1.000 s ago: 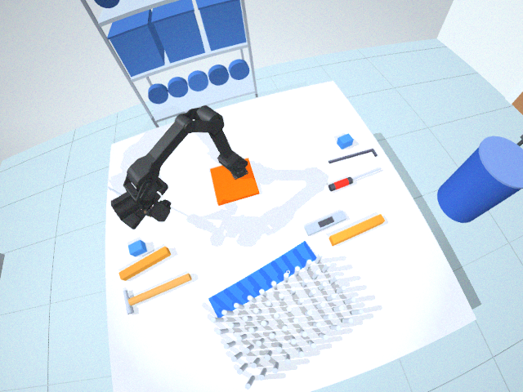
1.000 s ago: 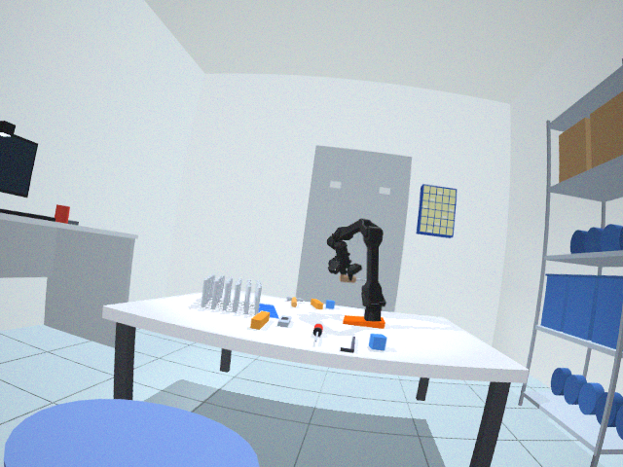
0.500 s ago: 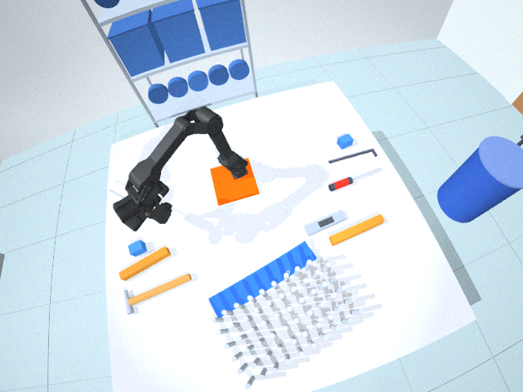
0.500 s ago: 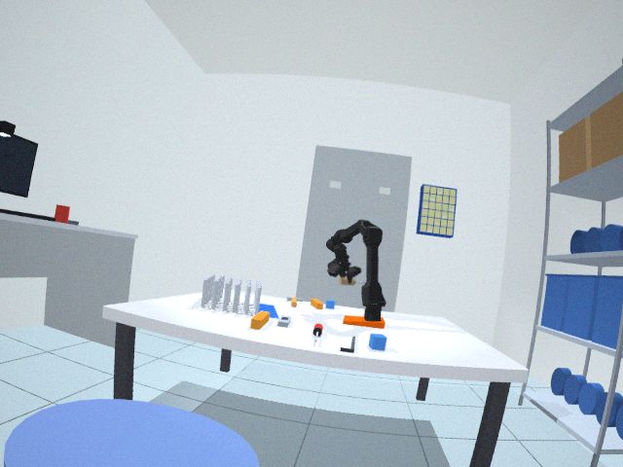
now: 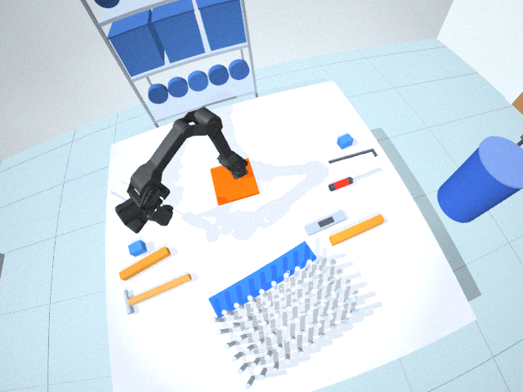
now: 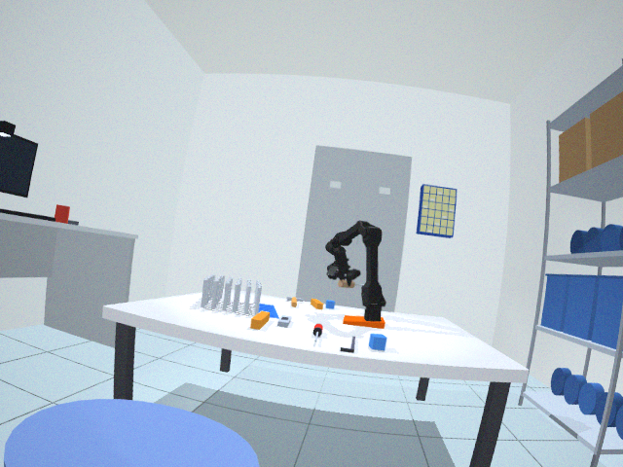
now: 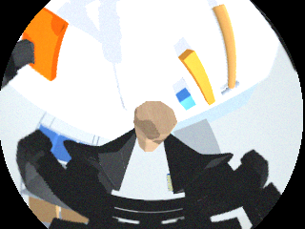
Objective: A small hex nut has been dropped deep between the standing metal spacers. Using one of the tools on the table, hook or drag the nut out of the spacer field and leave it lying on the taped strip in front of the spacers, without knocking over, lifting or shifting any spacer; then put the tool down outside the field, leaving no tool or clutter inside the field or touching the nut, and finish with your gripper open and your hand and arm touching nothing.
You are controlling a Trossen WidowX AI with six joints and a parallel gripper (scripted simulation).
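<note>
Right now the wooden-handled pick tool is 80 mm behind my gripper tip and 60 mm to the right of it. Round my gripper tip: hex nut (390 mm ahead, 370 mm to the left, 140 mm below); then grey plate (290 mm ahead, 580 mm to the left, 130 mm below); then blue taped strip (370 mm ahead, 280 mm to the left, 140 mm below).
</note>
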